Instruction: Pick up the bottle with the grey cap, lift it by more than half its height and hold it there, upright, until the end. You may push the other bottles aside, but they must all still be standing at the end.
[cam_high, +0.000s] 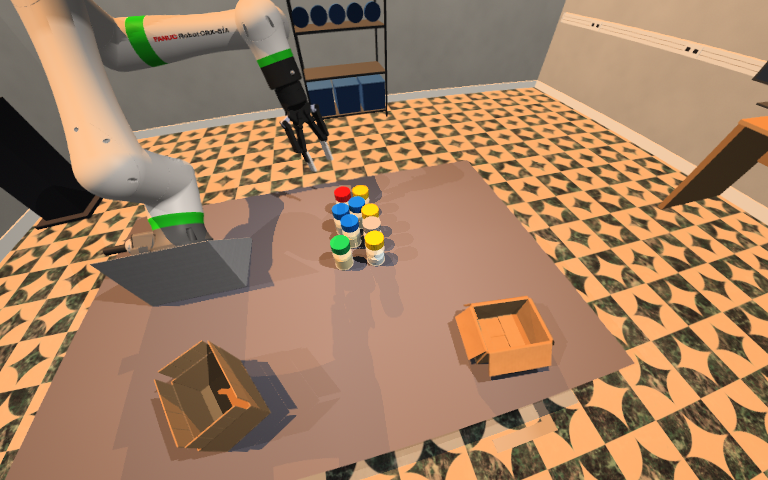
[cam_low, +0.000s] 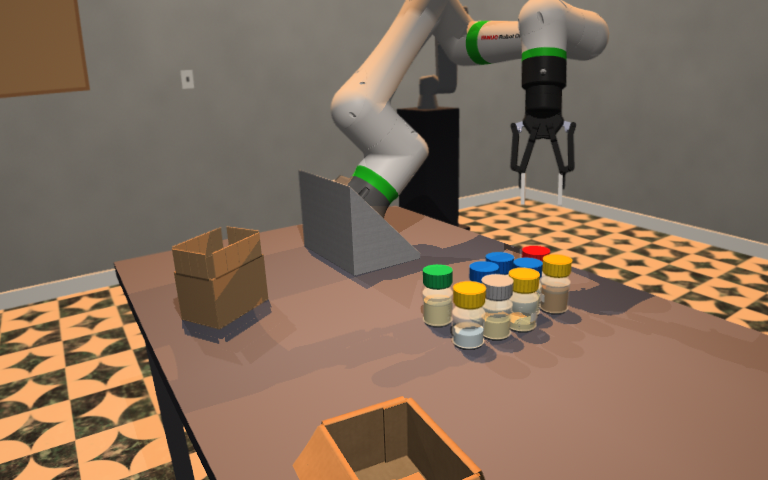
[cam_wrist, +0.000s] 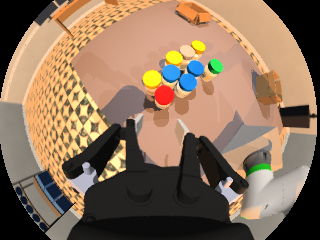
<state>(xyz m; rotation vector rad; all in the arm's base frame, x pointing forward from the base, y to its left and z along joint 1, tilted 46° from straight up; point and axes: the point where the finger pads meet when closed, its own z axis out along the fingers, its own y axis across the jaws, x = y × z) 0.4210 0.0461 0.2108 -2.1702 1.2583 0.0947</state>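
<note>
Now: hand 10 cm short of the yellow-capped bottle, 31 cm to the left of it and 16 cm above it. The rest, counted from my hand: brown box (32 cm behind, 59 cm to the right, 14 cm below); then red-capped bottle (5 cm ahead, 7 cm to the right, 16 cm below).
</note>
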